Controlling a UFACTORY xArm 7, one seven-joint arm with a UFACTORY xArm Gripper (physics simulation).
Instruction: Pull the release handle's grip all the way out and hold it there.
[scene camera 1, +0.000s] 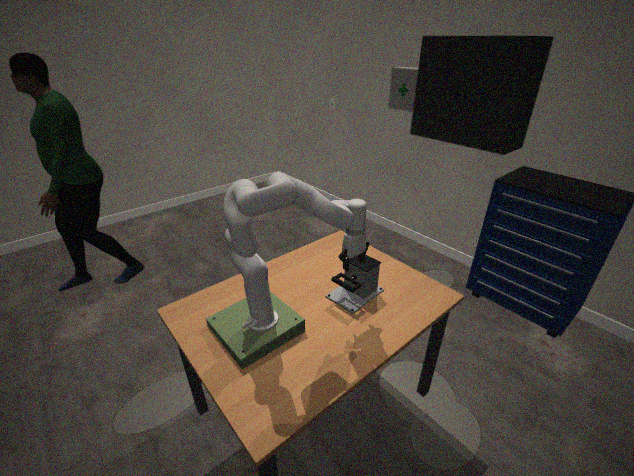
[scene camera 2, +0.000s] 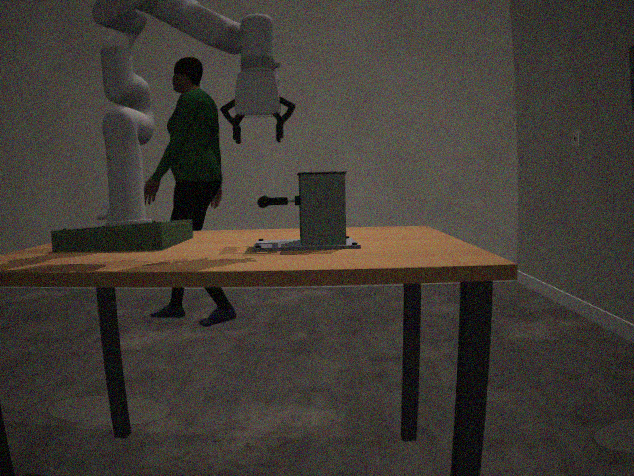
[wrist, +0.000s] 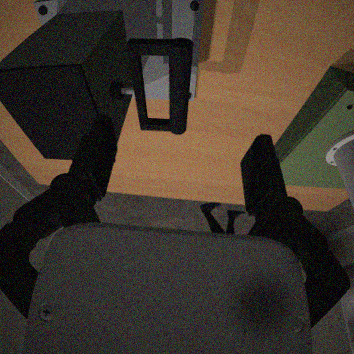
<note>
In view: my gripper (scene camera 2: 258, 142).
My gripper shows as well in the wrist view (wrist: 182, 138).
</note>
